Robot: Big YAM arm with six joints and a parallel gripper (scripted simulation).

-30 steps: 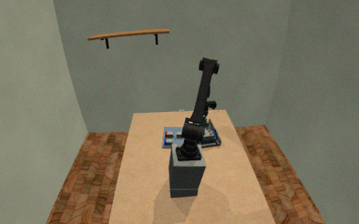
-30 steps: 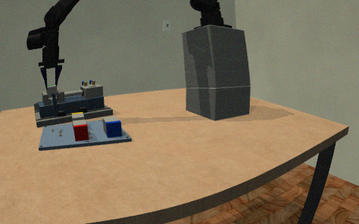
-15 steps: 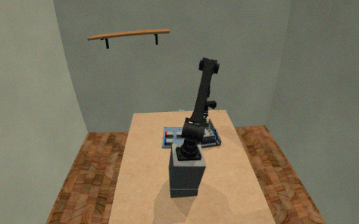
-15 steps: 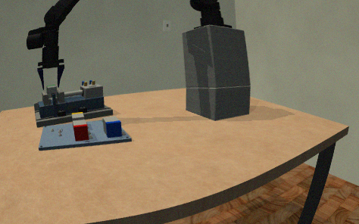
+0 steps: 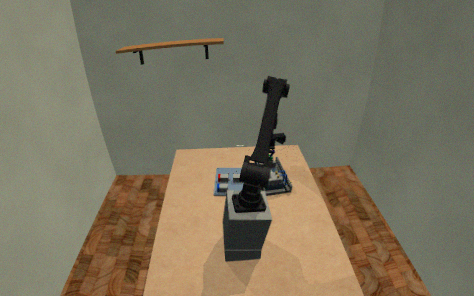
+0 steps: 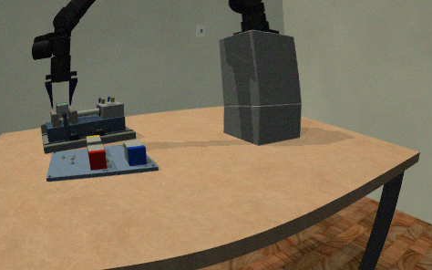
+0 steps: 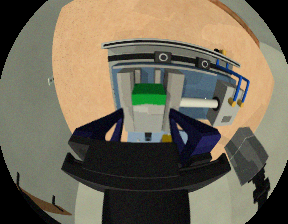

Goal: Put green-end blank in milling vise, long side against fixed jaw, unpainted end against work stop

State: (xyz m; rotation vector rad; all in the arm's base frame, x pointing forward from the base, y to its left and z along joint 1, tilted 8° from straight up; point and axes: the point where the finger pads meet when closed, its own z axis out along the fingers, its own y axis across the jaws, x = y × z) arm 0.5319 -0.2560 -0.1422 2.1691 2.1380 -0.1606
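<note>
Now: hand 20 mm above the green-ended blank. The rest, counted from my hand: yellow-ended blank 60 mm behind, 190 mm to the left, 90 mm below; milling vise 70 mm behind, 80 mm below; fixed jaw 30 mm ahead, 40 mm below.
</note>
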